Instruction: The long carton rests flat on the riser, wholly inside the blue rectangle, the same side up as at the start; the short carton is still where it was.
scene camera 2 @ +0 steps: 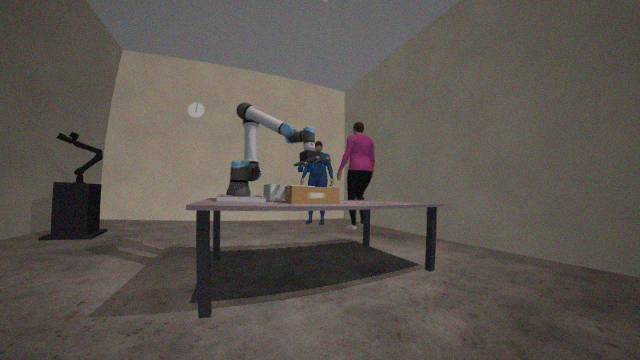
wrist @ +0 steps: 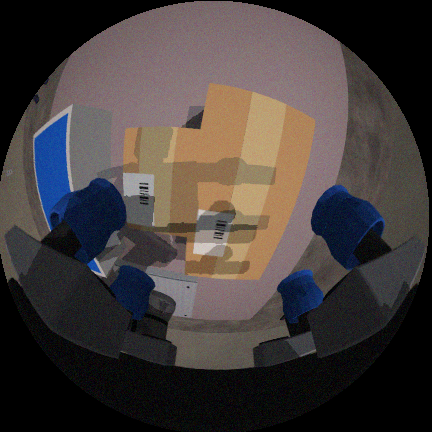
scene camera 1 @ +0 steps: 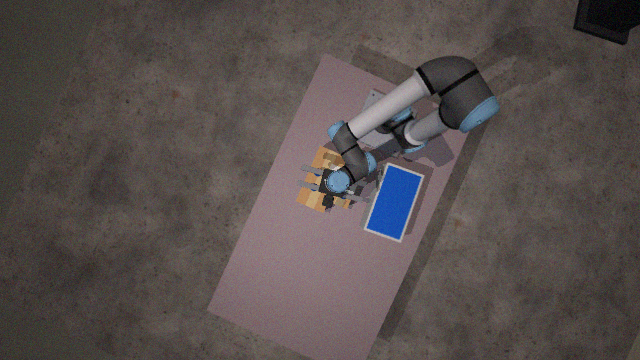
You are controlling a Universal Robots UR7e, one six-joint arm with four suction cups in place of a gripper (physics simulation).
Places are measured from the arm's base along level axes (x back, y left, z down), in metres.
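Pixels of known places: end effector, tool point: [scene camera 2: 310,170] [wrist: 218,258]; arm's base, origin of the base link: [scene camera 2: 238,195] [wrist: 155,299].
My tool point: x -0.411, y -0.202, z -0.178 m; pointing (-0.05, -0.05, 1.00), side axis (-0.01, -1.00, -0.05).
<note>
For each thing: its top centre in the pictures, then the offset to it from my tool point. Level surfaces: height alone.
- long carton, middle of its top: [wrist: 246,206] [scene camera 1: 321,179] [scene camera 2: 312,187] dx +0.012, dy -0.046, dz +0.110 m
- short carton, middle of its top: [wrist: 153,184] [scene camera 1: 343,191] dx -0.019, dy +0.079, dz +0.110 m
- grey riser, middle of its top: [wrist: 54,205] [scene camera 1: 394,202] [scene camera 2: 289,185] dx -0.005, dy +0.336, dz +0.091 m
- blue rectangle, middle of its top: [wrist: 54,205] [scene camera 1: 394,202] dx -0.005, dy +0.336, dz +0.091 m
- pinkish table, its level: dz +0.211 m
The long carton [scene camera 1: 311,199] [scene camera 2: 300,196] [wrist: 265,130] lies flat on the table, tan with a paler tape band and a barcode label. The short carton [scene camera 1: 343,202] [wrist: 185,150] lies close against its side, nearer the riser; the long carton hides it in scene camera 2. The grey riser [scene camera 2: 273,193] [wrist: 92,140] stands beyond it, with the blue rectangle [scene camera 1: 395,200] [wrist: 51,160] bare on top. My gripper [scene camera 1: 334,184] [scene camera 2: 311,167] [wrist: 217,255] is open, its four blue cups hanging above the cartons with a gap, holding nothing. The arm partly covers both cartons in scene camera 1.
The pinkish table [scene camera 1: 295,280] [scene camera 2: 390,204] bears my arm's base plate [scene camera 2: 241,199] [wrist: 180,295], close to the cartons. A person in magenta [scene camera 2: 358,152] and one in blue [scene camera 2: 318,175] stand behind the table. A black cabinet [scene camera 1: 607,22] [scene camera 2: 76,210] with a small arm stands apart.
</note>
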